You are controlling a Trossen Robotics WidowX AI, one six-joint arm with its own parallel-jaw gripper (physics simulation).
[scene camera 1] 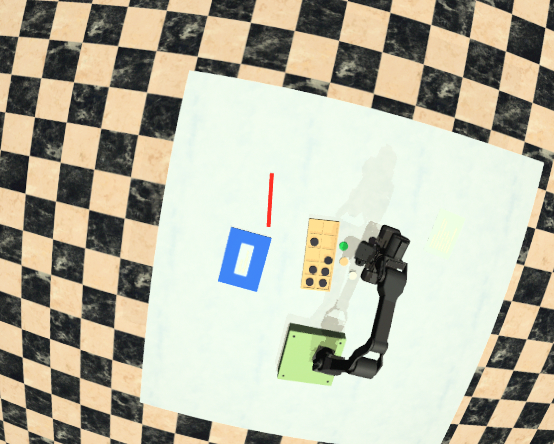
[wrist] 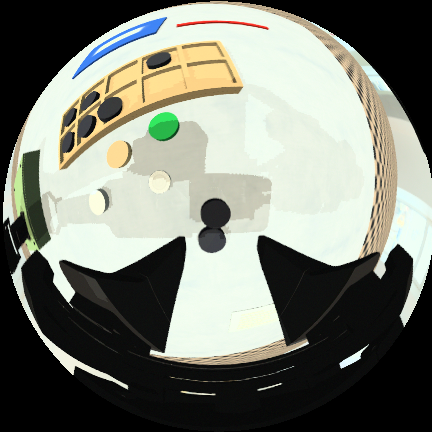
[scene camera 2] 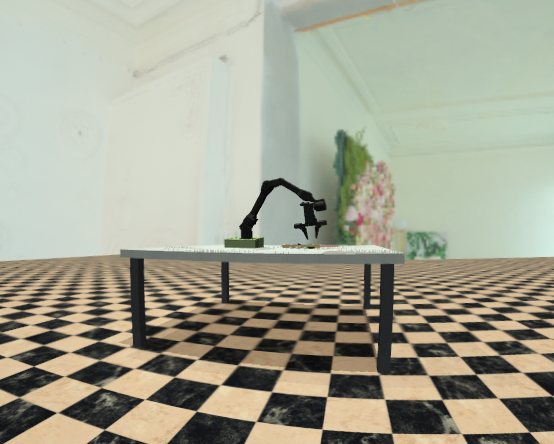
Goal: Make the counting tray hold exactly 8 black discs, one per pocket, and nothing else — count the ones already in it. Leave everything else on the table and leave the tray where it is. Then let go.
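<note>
The tan counting tray (scene camera 1: pixel 315 226) (wrist: pixel 220 92) has two rows of pockets. Several hold one black disc each: one disc (scene camera 1: pixel 314 242) (wrist: pixel 158 60) sits apart in the far row, and the others are grouped at the end toward the base. Several pockets are empty. Two more black discs lie on the table, one (wrist: pixel 215 213) meeting or slightly overlapping the other (wrist: pixel 212 242); the arm hides them in scene camera 1. My gripper (scene camera 2: pixel 311 238) (wrist: pixel 221 241) is open and empty, above the table to the tray's right, with the nearer loose disc showing between its fingertips.
Beside the tray lie a green disc (scene camera 1: pixel 343 246) (wrist: pixel 163 126), a tan disc (scene camera 1: pixel 344 261) (wrist: pixel 118 154) and two whitish discs (wrist: pixel 99 202) (wrist: pixel 159 181). Beyond are a blue frame (scene camera 1: pixel 228 255) and a red strip (scene camera 1: pixel 270 200) (wrist: pixel 222 22). The green base block (scene camera 1: pixel 305 355) (scene camera 2: pixel 244 243) carries the arm.
</note>
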